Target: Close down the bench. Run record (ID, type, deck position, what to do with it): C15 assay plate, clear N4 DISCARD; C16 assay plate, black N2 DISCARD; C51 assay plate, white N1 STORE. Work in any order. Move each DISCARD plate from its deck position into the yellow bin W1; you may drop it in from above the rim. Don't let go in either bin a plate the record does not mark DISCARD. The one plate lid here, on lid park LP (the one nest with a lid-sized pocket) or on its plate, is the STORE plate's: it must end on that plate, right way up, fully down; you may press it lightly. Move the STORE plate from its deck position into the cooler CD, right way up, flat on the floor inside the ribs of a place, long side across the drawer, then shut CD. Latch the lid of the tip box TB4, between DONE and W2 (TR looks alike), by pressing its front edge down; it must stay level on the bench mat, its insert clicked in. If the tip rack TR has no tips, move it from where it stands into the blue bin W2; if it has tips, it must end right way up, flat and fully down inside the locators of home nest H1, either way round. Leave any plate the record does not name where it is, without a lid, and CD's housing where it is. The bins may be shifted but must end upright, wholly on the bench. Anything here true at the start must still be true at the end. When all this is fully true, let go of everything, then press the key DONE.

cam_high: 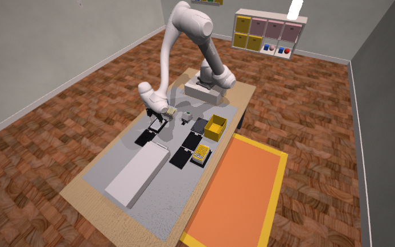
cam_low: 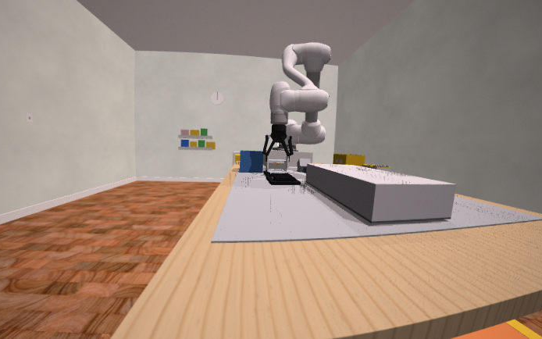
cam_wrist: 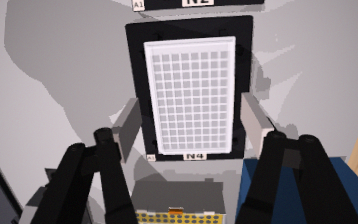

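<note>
Now: hand 4 cm above the pale plate. The rest, counted from my hand: black nest N4: 5 cm below; tip box TB4: 17 cm behind, 1 cm to the right, 2 cm below; black assay plate: 17 cm ahead, 2 cm to the left, 4 cm below.
</note>
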